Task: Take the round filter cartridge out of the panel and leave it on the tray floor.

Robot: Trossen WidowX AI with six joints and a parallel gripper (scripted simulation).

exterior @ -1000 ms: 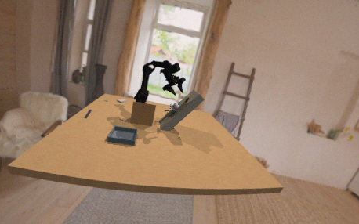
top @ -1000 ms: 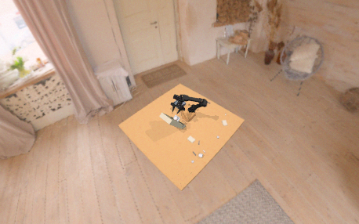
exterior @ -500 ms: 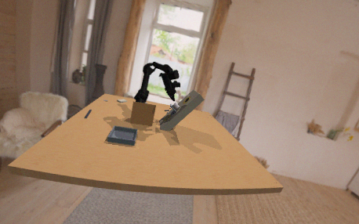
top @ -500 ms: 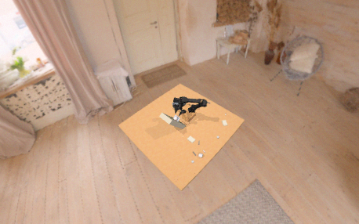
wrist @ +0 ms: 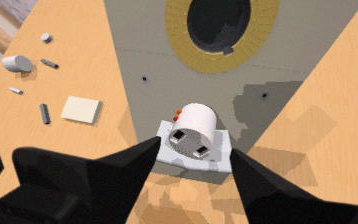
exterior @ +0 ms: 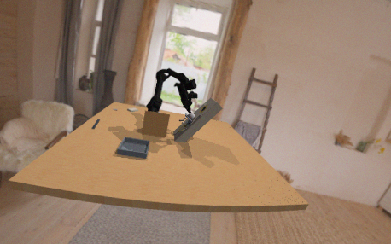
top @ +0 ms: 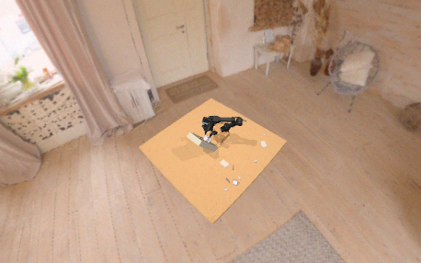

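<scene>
The round filter cartridge lies 10 mm ahead of my gripper tip and 20 mm below it. Also, from my gripper tip: grey service panel 60 mm ahead, 10 mm to the left, 40 mm below; then blue-grey tray 270 mm behind, 320 mm to the right, 190 mm below.
</scene>
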